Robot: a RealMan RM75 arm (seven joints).
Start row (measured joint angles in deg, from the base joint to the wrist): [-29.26, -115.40, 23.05, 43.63, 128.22, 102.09, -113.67]
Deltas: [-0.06, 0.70, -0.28, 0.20, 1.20, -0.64, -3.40]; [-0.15, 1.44, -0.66, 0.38, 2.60, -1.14, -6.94]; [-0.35, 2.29, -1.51, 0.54, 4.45, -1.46, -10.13]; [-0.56, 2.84, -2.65, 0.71, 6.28, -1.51, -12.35]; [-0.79, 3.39, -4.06, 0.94, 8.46, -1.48, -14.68]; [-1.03, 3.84, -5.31, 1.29, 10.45, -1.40, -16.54]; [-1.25, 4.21, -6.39, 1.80, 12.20, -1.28, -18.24]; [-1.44, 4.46, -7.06, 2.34, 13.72, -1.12, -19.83]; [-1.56, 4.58, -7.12, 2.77, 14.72, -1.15, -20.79]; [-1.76, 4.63, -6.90, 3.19, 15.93, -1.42, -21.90]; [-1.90, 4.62, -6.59, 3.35, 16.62, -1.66, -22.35]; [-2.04, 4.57, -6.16, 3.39, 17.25, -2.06, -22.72]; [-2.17, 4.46, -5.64, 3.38, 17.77, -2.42, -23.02]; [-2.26, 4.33, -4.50, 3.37, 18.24, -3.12, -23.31]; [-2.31, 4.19, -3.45, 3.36, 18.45, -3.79, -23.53]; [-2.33, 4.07, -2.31, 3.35, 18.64, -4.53, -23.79]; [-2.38, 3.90, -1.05, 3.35, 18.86, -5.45, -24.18]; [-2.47, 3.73, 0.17, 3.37, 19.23, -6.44, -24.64]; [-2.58, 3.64, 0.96, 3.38, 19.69, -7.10, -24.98]
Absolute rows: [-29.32, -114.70, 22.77, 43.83, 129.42, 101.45, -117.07]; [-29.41, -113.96, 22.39, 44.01, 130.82, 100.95, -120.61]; [-29.61, -113.11, 21.54, 44.17, 132.67, 100.63, -123.80]; [-29.82, -112.56, 20.40, 44.34, 134.50, 100.58, -126.02]; [-30.05, -112.01, 18.99, 44.57, 136.68, 100.61, -128.35]; [-30.29, -111.56, 17.74, 44.92, 138.67, 100.69, -130.21]; [-30.51, -111.19, 16.66, 45.43, 140.42, 100.81, -131.91]; [-30.70, -110.94, 15.99, 45.97, 141.94, 100.97, -133.50]; [-30.82, -110.82, 15.93, 46.40, 142.94, 100.94, -134.46]; [-31.02, -110.77, 16.15, 46.82, 144.15, 100.67, -135.57]; [-31.16, -110.78, 16.46, 46.98, 144.84, 100.43, -136.02]; [-31.30, -110.83, 16.89, 47.02, 145.47, 100.03, -136.39]; [-31.43, -110.94, 17.41, 47.01, 145.99, 99.67, -136.69]; [-31.52, -111.07, 18.55, 47.00, 146.46, 98.97, -136.98]; [-31.57, -111.21, 19.60, 46.99, 146.67, 98.30, -137.20]; [-31.59, -111.33, 20.74, 46.98, 146.86, 97.56, -137.46]; [-31.64, -111.50, 22.00, 46.98, 147.08, 96.64, -137.85]; [-31.73, -111.67, 23.22, 47.00, 147.45, 95.65, -138.31]; [-31.84, -111.76, 24.01, 47.01, 147.91, 94.99, -138.65]
